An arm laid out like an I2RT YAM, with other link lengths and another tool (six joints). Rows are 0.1 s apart.
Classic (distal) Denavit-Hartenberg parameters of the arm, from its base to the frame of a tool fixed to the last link. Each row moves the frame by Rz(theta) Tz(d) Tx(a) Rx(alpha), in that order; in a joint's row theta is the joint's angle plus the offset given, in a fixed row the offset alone. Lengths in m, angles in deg.
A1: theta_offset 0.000  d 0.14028  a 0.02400  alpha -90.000
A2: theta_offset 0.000  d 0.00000  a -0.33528  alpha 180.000
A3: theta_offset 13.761  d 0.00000  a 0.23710  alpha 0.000
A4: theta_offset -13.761  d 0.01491  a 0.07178  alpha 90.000
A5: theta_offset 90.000  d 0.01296  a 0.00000  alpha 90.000
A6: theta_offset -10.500  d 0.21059  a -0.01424  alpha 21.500
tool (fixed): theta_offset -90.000  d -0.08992  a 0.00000  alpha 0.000
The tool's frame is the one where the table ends.
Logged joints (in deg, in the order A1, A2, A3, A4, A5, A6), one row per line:
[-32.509 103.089 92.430 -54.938 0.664 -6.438]
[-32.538 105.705 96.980 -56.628 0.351 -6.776]
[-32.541 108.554 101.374 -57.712 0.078 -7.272]
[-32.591 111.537 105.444 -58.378 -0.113 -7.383]
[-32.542 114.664 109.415 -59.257 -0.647 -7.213]
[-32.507 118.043 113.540 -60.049 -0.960 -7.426]
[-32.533 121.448 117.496 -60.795 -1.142 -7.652]
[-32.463 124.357 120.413 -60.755 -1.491 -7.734]
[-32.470 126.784 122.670 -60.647 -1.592 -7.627]
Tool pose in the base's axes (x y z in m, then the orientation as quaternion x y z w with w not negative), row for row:
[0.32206 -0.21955 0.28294 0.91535 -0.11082 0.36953 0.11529]
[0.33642 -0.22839 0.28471 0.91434 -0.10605 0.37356 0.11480]
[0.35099 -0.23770 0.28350 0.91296 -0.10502 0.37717 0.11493]
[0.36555 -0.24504 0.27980 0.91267 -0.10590 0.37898 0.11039]
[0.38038 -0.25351 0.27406 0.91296 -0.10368 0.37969 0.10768]
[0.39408 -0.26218 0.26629 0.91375 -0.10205 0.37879 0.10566]
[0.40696 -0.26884 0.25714 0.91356 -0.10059 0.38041 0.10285]
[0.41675 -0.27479 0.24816 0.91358 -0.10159 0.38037 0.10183]
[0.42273 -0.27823 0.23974 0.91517 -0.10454 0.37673 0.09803]
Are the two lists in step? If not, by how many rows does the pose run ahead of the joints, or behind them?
The pose runs 1 row ahead of the joints: the pose in row i belongs to the joints in row i + 1.
